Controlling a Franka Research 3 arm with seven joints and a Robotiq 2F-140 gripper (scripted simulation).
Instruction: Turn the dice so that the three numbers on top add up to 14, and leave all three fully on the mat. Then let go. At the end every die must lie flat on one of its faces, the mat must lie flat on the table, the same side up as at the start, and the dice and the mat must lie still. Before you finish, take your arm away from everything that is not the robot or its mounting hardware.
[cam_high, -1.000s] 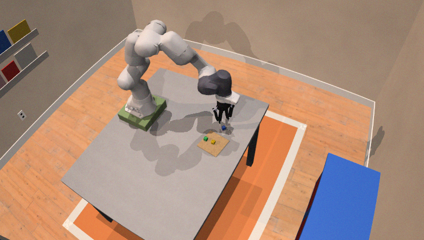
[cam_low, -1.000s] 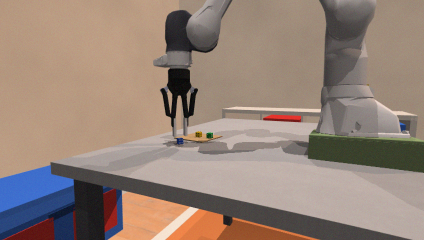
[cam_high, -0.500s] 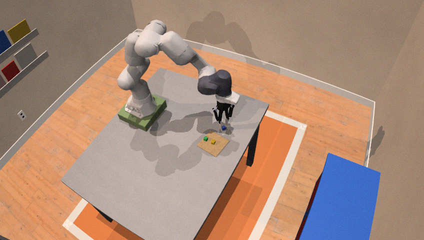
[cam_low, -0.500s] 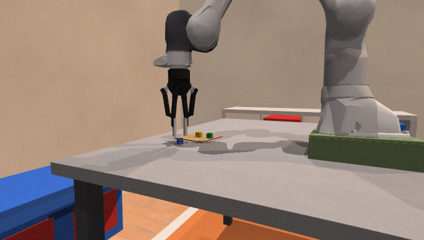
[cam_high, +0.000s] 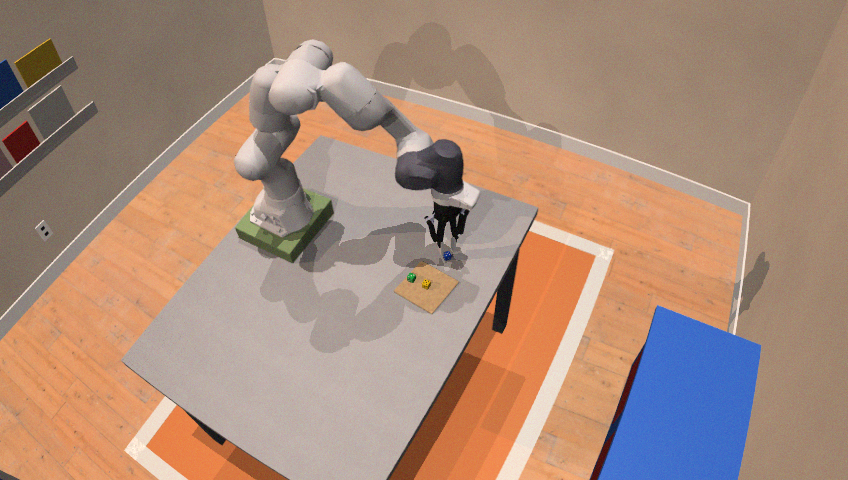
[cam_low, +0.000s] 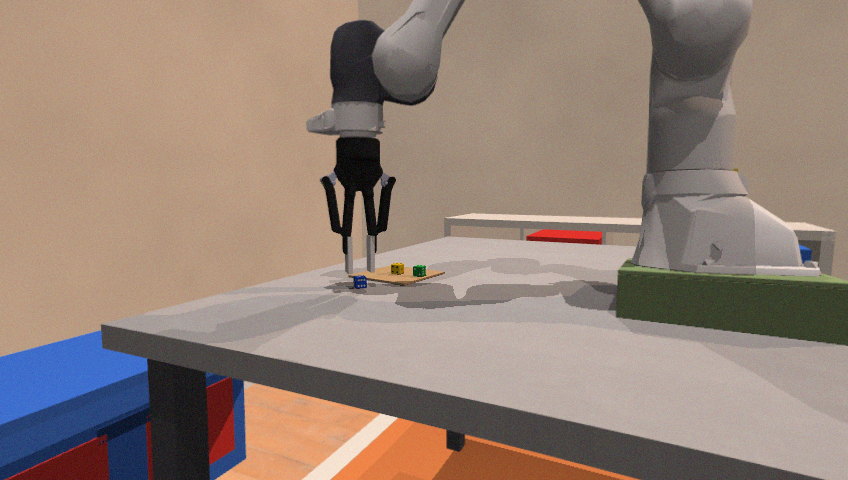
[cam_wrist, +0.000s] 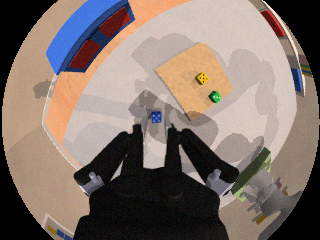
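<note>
My hand is 5 cm above the blue die. The rest, counted from my hand: tan mat 3 cm behind, 13 cm to the right, 6 cm below; then yellow die 3 cm behind, 13 cm to the right, 5 cm below; then green die 8 cm behind, 12 cm to the right, 5 cm below.
</note>
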